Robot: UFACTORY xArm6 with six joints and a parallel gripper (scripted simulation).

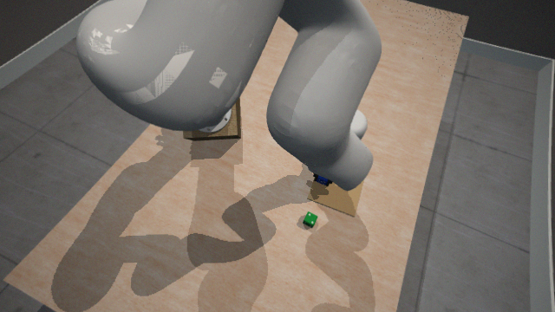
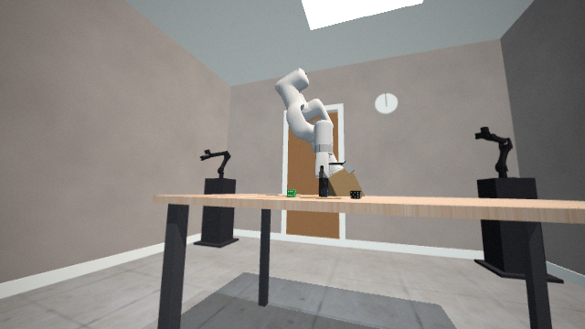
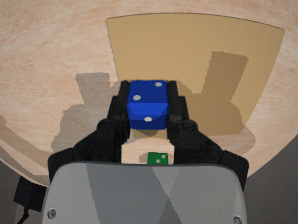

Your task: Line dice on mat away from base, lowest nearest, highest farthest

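Right now my hand is 10 mm above the blue die. The rest, counted from my hand: tan mat: 50 mm ahead, 20 mm below; green die: 10 mm ahead, 130 mm to the right, 10 mm below; black die: 120 mm to the left, 10 mm below.
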